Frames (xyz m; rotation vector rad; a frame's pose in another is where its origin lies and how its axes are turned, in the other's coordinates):
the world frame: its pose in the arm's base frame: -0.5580 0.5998 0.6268 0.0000 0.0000 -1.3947
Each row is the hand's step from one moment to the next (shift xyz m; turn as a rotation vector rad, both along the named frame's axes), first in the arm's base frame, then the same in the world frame.
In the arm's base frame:
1: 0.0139 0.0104 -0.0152 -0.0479 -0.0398 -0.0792
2: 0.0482 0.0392 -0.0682 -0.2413 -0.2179 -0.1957
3: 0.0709 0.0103 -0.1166 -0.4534 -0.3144 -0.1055
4: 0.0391 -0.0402 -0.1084 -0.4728 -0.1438 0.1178
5: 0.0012 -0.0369 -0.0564 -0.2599 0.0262 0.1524
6: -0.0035 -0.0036 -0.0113 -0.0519 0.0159 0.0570
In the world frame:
1: -0.0078 0.0155 -0.0152 0.0308 -0.0541 -0.0792
2: -0.0301 0.0543 -0.0682 0.1723 -0.2757 -0.1957
3: 0.0023 0.0716 -0.1166 0.2301 -0.5015 -0.1055
4: 0.0464 0.0315 -0.1084 0.0587 -0.4907 0.1178
5: 0.0365 -0.0053 -0.0564 -0.0713 -0.2513 0.1524
6: 0.0029 -0.0041 -0.0113 -0.0247 -0.0483 0.0570

